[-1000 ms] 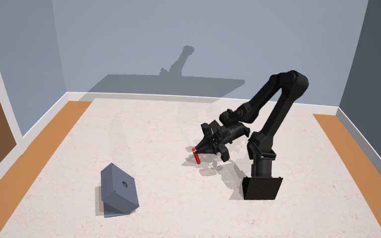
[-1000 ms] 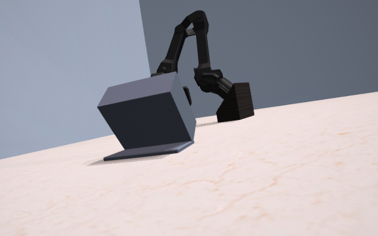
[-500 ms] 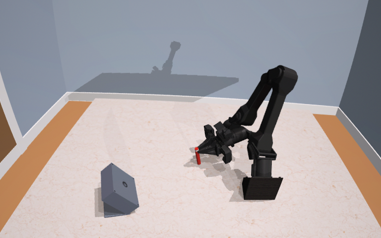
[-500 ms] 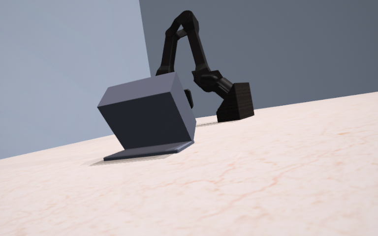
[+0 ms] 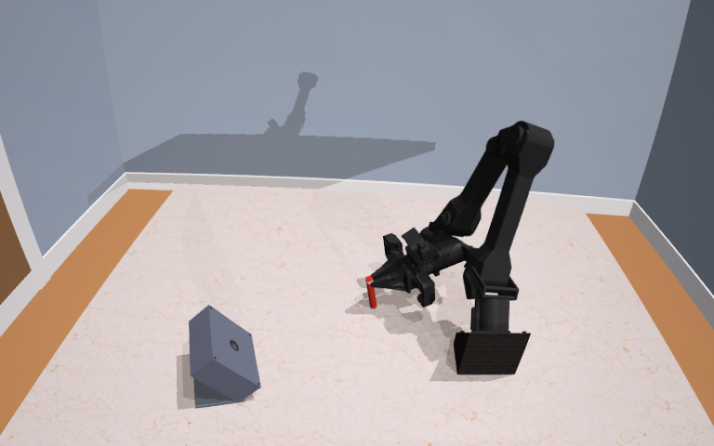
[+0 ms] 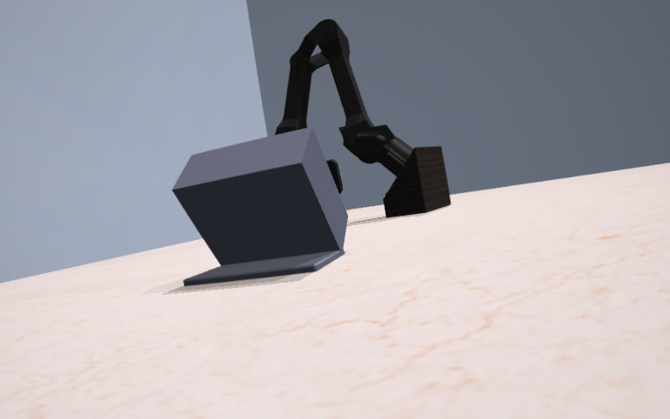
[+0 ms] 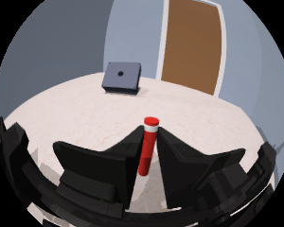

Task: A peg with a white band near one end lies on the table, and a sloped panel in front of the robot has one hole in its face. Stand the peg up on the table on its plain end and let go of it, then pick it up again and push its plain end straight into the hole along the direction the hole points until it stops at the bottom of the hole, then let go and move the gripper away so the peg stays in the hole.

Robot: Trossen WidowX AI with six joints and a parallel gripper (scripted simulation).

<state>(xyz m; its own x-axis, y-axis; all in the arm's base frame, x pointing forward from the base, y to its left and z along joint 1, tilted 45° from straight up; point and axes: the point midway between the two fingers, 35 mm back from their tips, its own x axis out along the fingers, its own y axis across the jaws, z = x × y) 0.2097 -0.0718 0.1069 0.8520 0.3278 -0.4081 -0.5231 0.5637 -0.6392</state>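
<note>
The red peg lies 10 mm below my gripper tip. Also, from my gripper tip: grey sloped panel (210 mm ahead, 240 mm to the left, 10 mm below); then grey foot plate (230 mm ahead, 250 mm to the left, 70 mm below).
</note>
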